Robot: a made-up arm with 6 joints. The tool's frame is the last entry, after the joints. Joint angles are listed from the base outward. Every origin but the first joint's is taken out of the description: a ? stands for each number. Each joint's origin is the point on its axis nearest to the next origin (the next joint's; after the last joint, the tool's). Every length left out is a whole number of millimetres.
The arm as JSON. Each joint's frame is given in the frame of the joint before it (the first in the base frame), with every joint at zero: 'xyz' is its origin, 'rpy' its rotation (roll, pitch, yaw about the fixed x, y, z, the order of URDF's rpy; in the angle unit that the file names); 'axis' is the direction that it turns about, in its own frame. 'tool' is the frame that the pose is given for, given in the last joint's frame.
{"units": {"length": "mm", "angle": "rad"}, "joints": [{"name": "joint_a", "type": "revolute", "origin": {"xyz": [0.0, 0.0, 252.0], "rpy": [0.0, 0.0, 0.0]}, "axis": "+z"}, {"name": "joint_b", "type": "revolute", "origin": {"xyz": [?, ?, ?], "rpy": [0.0, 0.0, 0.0]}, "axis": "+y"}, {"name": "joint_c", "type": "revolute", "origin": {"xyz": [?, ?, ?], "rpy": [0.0, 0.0, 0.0]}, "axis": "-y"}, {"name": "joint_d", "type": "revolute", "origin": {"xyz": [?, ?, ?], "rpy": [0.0, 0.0, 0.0]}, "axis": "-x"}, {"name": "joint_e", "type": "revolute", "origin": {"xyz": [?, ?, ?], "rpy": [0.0, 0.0, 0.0]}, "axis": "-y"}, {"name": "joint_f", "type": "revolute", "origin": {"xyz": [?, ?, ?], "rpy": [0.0, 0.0, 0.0]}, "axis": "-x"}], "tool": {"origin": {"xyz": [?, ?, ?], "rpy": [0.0, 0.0, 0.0]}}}
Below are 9 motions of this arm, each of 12 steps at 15 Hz.
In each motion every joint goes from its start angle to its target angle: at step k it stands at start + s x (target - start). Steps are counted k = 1, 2, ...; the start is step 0. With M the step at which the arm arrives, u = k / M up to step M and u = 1 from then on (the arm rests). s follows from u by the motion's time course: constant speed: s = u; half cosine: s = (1 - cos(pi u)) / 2; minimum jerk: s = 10 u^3 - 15 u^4 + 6 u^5.
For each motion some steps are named. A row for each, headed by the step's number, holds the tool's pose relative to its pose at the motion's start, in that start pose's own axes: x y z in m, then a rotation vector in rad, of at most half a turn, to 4 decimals.
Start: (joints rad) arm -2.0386 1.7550 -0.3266 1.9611 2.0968 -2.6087
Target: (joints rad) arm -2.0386 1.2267 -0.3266 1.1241 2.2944 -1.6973
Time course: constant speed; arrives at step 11
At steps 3, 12:
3: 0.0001 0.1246 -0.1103 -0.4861 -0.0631 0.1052
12: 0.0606 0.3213 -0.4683 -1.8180 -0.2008 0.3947

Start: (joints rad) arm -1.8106 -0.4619 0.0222 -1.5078 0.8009 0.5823
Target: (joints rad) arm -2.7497 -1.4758 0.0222 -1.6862 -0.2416 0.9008
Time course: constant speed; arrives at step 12
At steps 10, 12:
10: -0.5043 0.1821 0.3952 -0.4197 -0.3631 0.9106
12: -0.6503 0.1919 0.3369 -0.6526 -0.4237 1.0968

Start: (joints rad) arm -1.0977 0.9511 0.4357 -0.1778 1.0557 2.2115
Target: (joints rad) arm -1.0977 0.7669 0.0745 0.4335 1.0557 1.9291
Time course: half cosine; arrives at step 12
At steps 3, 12:
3: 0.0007 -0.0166 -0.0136 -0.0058 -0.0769 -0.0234
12: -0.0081 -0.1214 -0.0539 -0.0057 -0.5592 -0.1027

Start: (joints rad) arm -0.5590 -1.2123 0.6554 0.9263 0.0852 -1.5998
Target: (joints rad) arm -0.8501 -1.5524 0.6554 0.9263 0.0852 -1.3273
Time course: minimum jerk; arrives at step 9
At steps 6, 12:
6: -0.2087 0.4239 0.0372 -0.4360 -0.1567 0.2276
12: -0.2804 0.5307 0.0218 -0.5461 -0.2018 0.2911

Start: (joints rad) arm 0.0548 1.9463 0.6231 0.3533 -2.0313 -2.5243
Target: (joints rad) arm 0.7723 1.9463 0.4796 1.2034 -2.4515 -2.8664
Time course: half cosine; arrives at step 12
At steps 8, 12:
8: -0.1695 -0.5227 -0.2697 0.7826 -0.7624 0.7926
12: -0.1245 -0.6989 -0.3945 1.0953 -0.9163 1.1038

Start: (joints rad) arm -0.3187 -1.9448 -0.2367 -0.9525 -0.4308 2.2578
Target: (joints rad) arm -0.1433 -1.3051 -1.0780 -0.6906 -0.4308 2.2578
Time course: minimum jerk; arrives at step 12
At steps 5, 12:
5: 0.0361 0.2900 -0.1144 0.1417 0.0856 0.4865
12: -0.2070 0.6774 -0.1115 0.3712 0.0361 1.4324

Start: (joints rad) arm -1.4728 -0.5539 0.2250 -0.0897 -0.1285 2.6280
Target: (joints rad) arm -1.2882 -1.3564 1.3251 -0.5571 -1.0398 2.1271
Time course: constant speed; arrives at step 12
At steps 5, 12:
5: -0.4511 -0.2302 -0.3743 0.3901 0.1838 -0.4324
12: -1.4184 -0.0981 -0.4622 0.5480 0.2238 -1.1872

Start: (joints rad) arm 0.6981 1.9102 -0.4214 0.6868 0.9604 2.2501
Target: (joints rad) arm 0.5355 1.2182 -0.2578 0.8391 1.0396 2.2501
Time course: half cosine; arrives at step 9
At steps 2, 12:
2: -0.0117 -0.0381 -0.0733 -0.0468 0.0811 -0.0554
12: -0.3747 -0.3519 -0.5271 -0.4563 0.7018 -0.3733

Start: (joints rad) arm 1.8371 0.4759 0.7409 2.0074 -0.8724 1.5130
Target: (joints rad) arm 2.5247 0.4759 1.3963 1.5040 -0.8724 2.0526
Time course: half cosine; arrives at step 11
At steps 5, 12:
5: -0.1507 0.0460 -0.2847 0.2518 -0.0156 -0.1679
12: -0.2940 0.2666 -0.5260 0.5961 -0.0760 -0.4758

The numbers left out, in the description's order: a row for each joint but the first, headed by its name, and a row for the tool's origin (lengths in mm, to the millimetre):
joint_b: 0.0 0.0 0.0
joint_c: 0.0 0.0 713.0
joint_d: 729.0 0.0 0.0
joint_e: 0.0 -246.0 0.0
joint_f: 0.0 0.0 0.0
tool: 0.0 0.0 0.0

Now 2 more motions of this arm.
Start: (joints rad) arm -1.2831 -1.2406 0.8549 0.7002 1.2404 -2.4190
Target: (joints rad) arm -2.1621 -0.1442 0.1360 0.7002 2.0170 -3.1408
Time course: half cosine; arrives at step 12
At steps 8, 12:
8: -0.9969 -0.6800 -0.3953 1.2050 -0.1875 -0.9078
12: -1.3339 -0.4256 -0.4060 1.4131 -0.5389 -1.1379

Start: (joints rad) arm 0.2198 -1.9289 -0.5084 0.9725 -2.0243 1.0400
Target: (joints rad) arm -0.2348 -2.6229 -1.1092 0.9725 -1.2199 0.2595
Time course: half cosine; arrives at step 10
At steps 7, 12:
7: 0.0744 0.3993 0.1071 0.7244 -0.2478 -0.7026
12: 0.1184 0.4679 0.1607 0.8512 -0.3731 -0.8790

